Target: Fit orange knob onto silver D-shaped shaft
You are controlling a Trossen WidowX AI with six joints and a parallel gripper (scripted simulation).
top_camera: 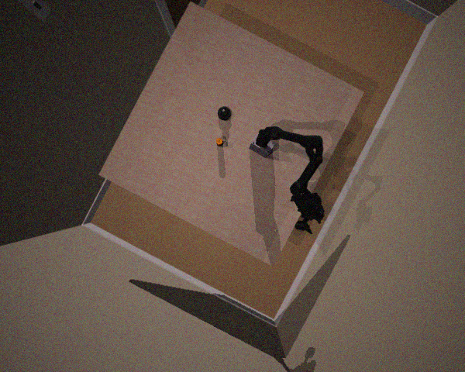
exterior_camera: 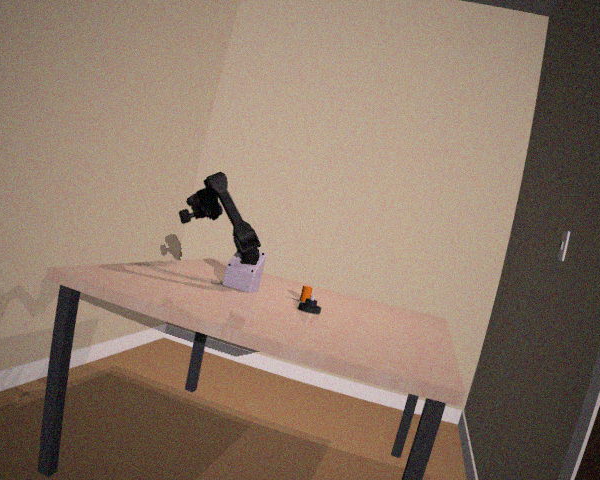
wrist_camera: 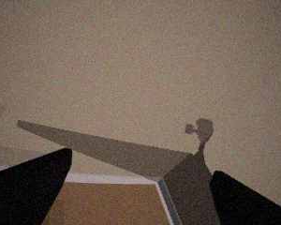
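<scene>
My gripper tip is now 690 mm short of the orange knob, 280 mm to the left of it and 180 mm above it. From my gripper tip the other things lie so: dark round pedestal: 730 mm ahead, 470 mm to the right, 200 mm below.
</scene>
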